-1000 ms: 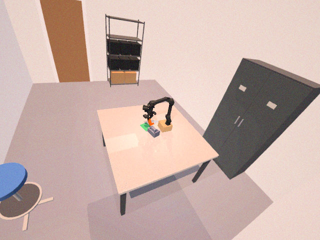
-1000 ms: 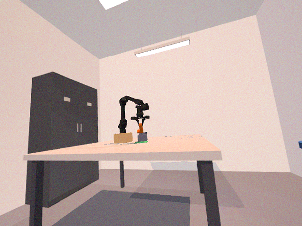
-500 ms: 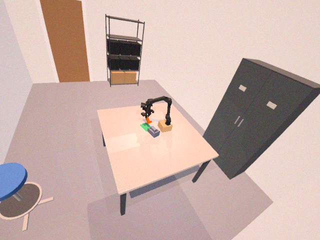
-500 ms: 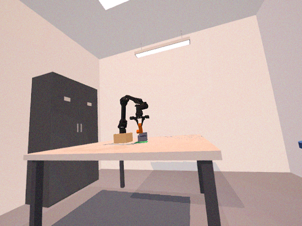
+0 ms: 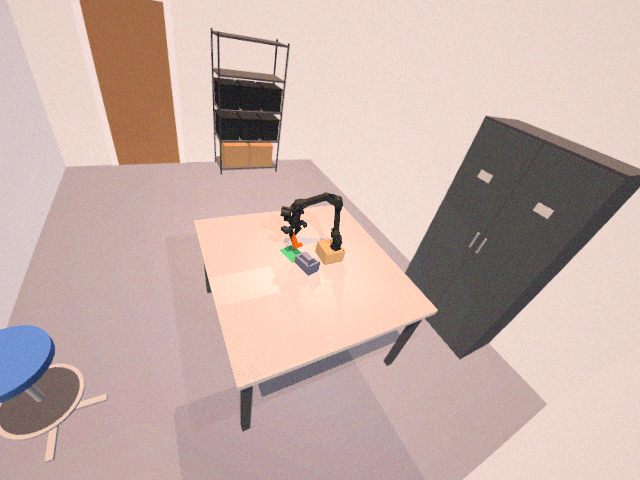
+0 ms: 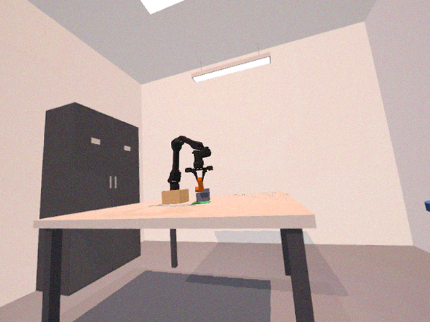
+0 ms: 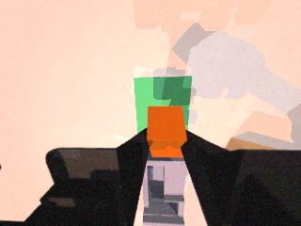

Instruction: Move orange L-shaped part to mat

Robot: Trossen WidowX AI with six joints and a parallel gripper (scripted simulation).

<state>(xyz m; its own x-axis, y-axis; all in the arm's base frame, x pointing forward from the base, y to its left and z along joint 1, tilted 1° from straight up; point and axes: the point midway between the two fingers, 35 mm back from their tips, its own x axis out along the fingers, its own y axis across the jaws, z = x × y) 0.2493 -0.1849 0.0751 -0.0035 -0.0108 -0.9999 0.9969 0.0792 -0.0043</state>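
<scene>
Now: the green mat 10 mm behind my gripper tip, 20 mm to the left of it and 150 mm below it. The rest, counted from my gripper tip: orange L-shaped part: 20 mm behind, 30 mm to the left, 30 mm below.
</scene>
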